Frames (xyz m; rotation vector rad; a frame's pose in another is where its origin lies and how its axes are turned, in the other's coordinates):
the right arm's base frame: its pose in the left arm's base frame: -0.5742 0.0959 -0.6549 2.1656 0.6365 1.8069
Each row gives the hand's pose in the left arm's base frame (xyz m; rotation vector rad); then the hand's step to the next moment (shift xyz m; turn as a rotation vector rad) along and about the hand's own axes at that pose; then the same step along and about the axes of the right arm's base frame.
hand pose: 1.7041 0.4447 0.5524 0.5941 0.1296 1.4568
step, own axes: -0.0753 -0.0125 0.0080 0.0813 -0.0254 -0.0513
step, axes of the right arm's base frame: -0.0515 0.0569 0.0018 0.0172 -0.0945 0.0258
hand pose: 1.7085 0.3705 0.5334 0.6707 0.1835 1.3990
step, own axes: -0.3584 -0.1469 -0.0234 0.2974 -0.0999 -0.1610
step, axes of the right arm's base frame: -0.3206 0.2122 0.0527 0.0767 -0.3266 0.1087
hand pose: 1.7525 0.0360 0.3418 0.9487 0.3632 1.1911
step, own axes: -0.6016 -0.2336 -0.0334 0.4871 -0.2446 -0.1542
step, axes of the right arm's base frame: -0.5665 0.3012 -0.0771 0.1181 -0.4680 0.2965
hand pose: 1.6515 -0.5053 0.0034 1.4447 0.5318 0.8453
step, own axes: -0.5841 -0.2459 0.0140 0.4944 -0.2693 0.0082
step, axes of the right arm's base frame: -0.5468 0.1762 -0.2681 0.0831 -0.3655 0.4202
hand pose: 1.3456 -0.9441 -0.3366 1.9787 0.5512 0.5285
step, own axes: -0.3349 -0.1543 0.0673 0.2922 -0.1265 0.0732
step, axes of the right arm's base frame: -0.3023 0.0150 -0.2211 0.0257 -0.1549 0.2865
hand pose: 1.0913 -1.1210 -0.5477 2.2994 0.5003 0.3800
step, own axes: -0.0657 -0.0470 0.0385 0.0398 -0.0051 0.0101
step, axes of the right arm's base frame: -0.0773 -0.0201 -0.0404 0.0076 -0.0097 0.0395
